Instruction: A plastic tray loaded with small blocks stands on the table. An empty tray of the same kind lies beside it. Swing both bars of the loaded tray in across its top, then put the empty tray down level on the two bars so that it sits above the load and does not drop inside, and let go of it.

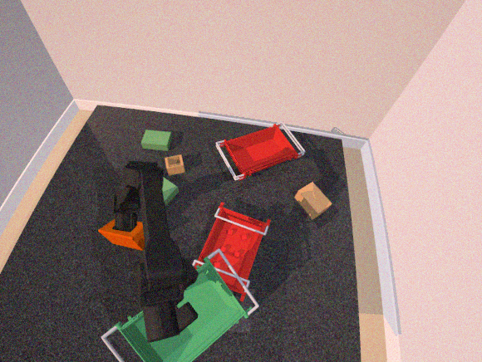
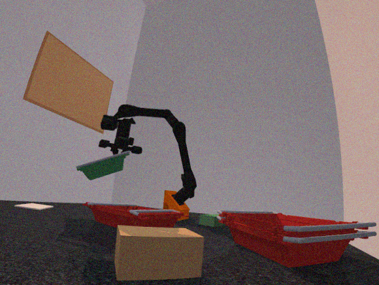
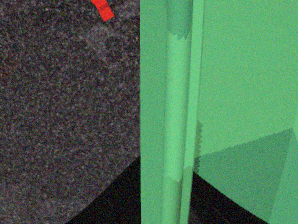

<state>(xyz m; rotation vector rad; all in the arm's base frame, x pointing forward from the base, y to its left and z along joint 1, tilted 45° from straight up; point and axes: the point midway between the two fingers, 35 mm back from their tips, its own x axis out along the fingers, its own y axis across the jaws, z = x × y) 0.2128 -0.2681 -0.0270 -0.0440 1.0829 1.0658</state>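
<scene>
The green tray lies 6 cm ahead of my gripper tip and 5 cm to the right of it. Round my gripper tip: tan box: 46 cm ahead, 43 cm to the left, 18 cm below.
</scene>
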